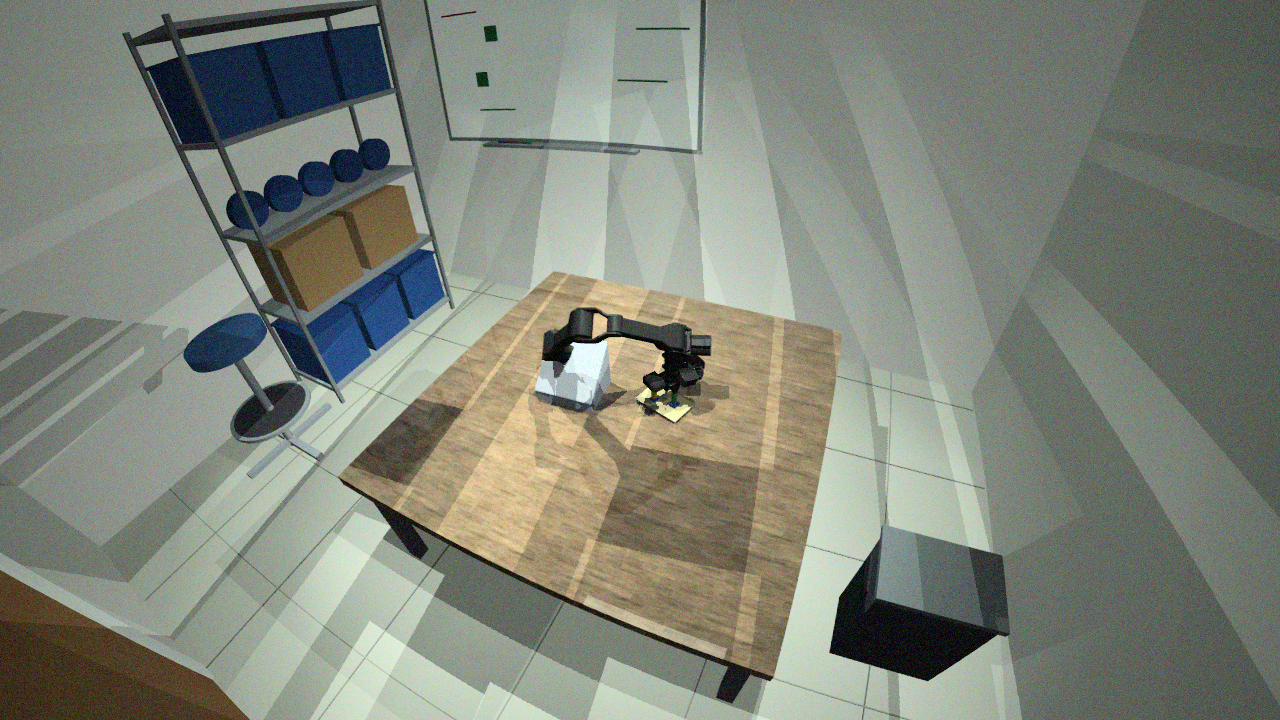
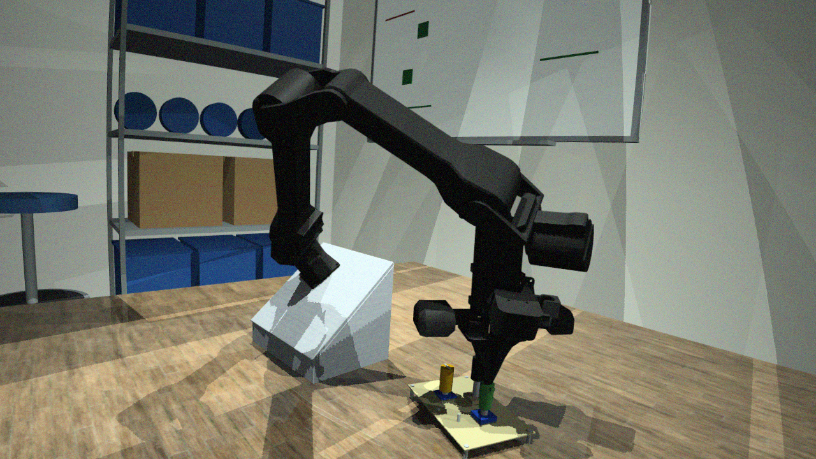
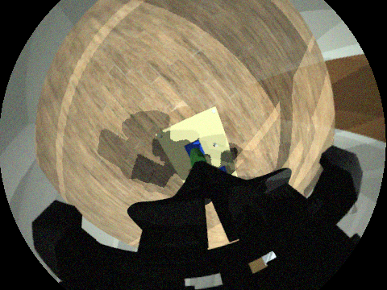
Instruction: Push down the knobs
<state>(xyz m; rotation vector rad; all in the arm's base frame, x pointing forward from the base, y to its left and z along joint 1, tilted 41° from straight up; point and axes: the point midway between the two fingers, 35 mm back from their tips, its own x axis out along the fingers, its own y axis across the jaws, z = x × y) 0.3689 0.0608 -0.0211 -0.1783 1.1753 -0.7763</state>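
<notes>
The green knob is 1 cm below my gripper tip. Also, from my gripper tip: yellow knob: 6 cm behind, 1 cm to the right, 2 cm below.
</notes>
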